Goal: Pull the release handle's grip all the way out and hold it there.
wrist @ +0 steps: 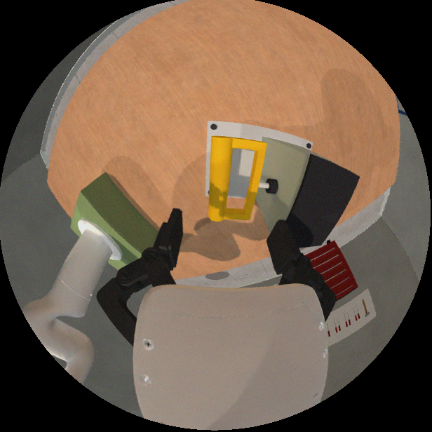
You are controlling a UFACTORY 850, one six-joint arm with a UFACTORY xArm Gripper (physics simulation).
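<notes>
The release handle's yellow grip (220,177) is a rectangular loop with a thick round bar on its left side, near the middle of the wrist view. Its right side meets a short pale rod with a black knob (271,186) beside a grey-green housing (286,165) with a black top block (325,197). The housing stands on a white base plate (240,130) with dark screws. My gripper (229,226) is open, with nothing between its fingers. In the view the grip lies ahead of and between the two fingertips, apart from both; the height gap is hard to tell.
A green block (117,215) with a white ring and a pale arm-like pipe (75,270) is at the left, near the left finger. A red slatted object (332,270) and a white card with small pictures (352,317) are at the lower right. The wooden table top (200,65) ends at a grey edge.
</notes>
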